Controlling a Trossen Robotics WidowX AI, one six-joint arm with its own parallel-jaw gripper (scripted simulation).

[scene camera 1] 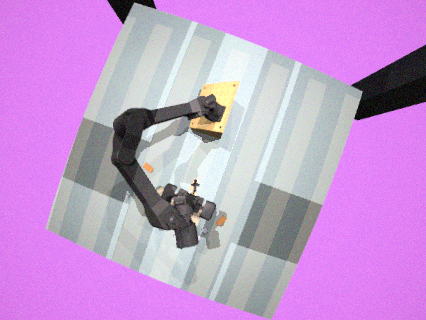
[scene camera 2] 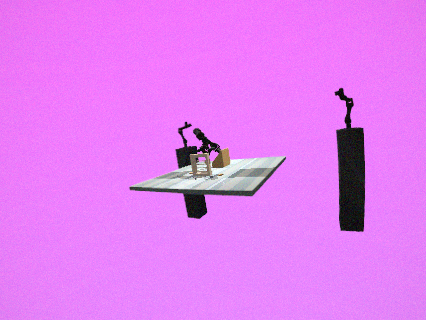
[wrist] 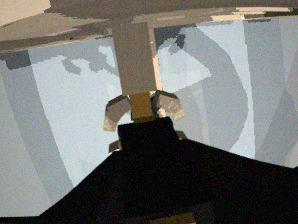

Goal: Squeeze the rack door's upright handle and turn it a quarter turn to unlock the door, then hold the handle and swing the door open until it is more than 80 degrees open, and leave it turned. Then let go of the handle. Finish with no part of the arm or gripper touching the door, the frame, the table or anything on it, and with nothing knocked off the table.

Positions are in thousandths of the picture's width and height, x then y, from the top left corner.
Note:
I see my gripper (wrist: 508,694) and a rack (wrist: 79,105).

